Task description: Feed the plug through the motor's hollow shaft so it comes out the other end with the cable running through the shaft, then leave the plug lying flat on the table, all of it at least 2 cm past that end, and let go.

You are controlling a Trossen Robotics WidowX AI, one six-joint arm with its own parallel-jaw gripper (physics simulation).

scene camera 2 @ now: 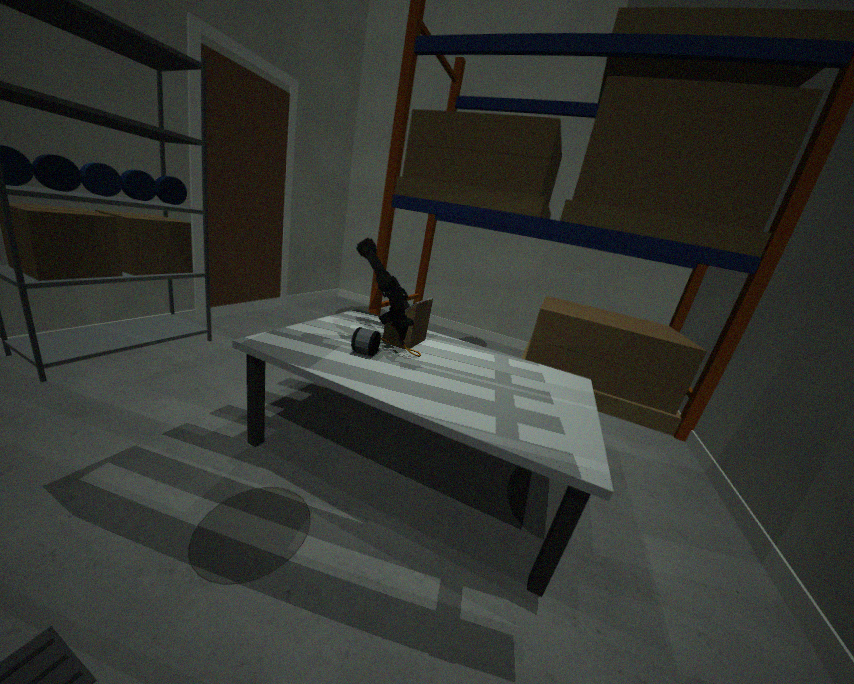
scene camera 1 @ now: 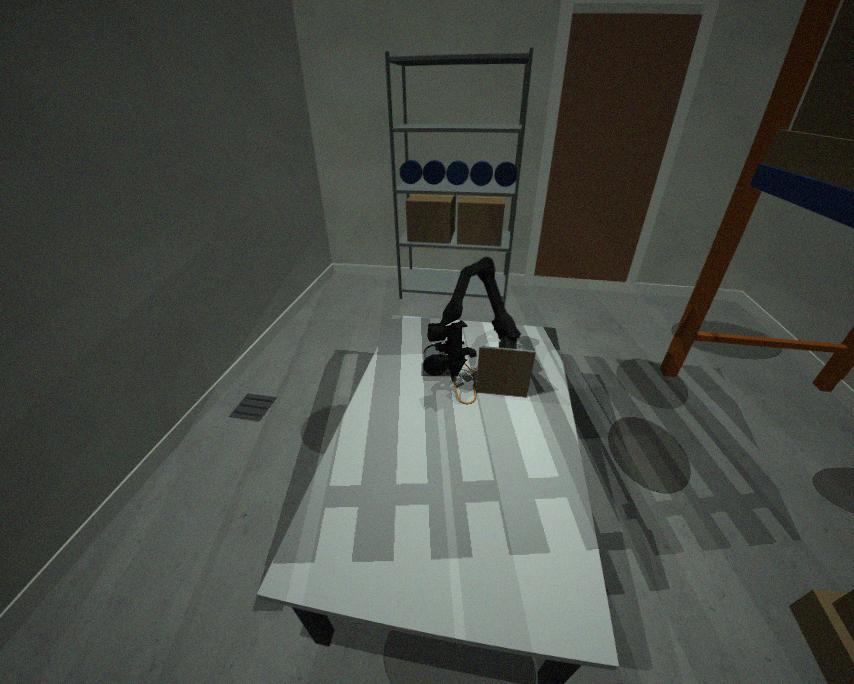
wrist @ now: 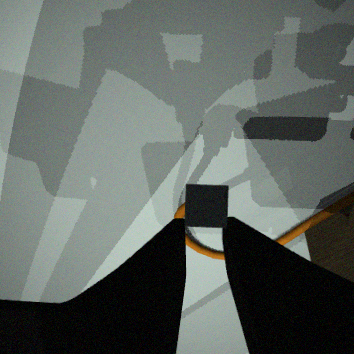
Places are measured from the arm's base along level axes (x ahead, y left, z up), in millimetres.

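Pixels of known places: gripper, fingertip midpoint: (scene camera 2: 402, 339) (scene camera 1: 454, 376) (wrist: 203, 228); arm's base, link origin: (scene camera 2: 406, 312) (scene camera 1: 507, 353).
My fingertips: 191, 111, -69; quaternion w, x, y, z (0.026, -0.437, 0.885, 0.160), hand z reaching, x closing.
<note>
Ahead of a thing's pixels: the offset from my fingertips to its top centre, as dx, dy, dz. "*": to the spot under its first point. Level surfaces: height alone.
The plug @[+5, -3, +10] (wrist: 207, 205), a dark square block in the wrist view, is held between the fingertips of my gripper (wrist: 203, 228) (scene camera 1: 456, 375) (scene camera 2: 403, 340), which is shut on it just above the table. The orange cable @[* -83, -12, -66] (wrist: 305, 227) (scene camera 1: 466, 403) (scene camera 2: 414, 353) bends in a loop beneath the plug and runs towards a brown panel. The motor @[+106, -114, +30] (scene camera 1: 434, 364) (scene camera 2: 365, 341), a dark cylinder with a grey band, lies on its side, apart from the fingertips. The motor does not show in the wrist view. Its shaft opening is too small and dark to make out.
The upright brown panel (scene camera 1: 504, 371) (scene camera 2: 421, 324) (wrist: 335, 247) stands on the white table @[dz -72] (scene camera 1: 456, 609) (scene camera 2: 580, 441), close to the gripper on the side away from the motor. A grey shelf unit (scene camera 1: 390, 171) stands behind the table's far end.
</note>
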